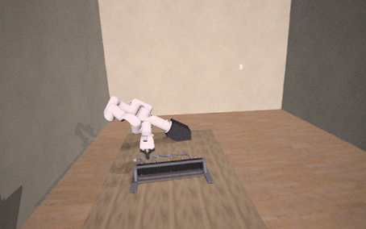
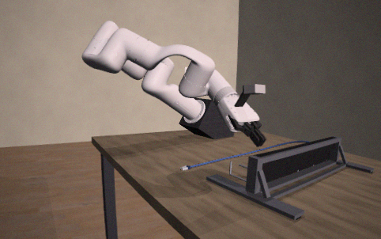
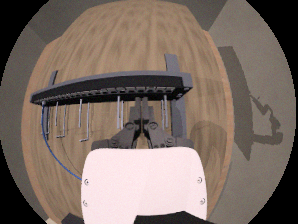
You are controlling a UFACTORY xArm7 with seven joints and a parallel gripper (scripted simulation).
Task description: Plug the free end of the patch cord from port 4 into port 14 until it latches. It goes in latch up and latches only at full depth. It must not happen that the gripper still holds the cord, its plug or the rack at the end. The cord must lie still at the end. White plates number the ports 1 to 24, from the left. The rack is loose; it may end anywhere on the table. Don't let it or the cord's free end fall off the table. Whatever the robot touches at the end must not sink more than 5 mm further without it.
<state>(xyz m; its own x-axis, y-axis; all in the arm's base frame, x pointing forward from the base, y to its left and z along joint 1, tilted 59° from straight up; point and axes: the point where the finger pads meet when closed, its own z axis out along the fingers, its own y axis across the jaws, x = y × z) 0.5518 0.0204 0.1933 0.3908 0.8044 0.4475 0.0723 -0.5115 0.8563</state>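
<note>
Now: the pale plug 18 cm behind my hand, 13 cm to the right of it and 12 cm below it.
</note>
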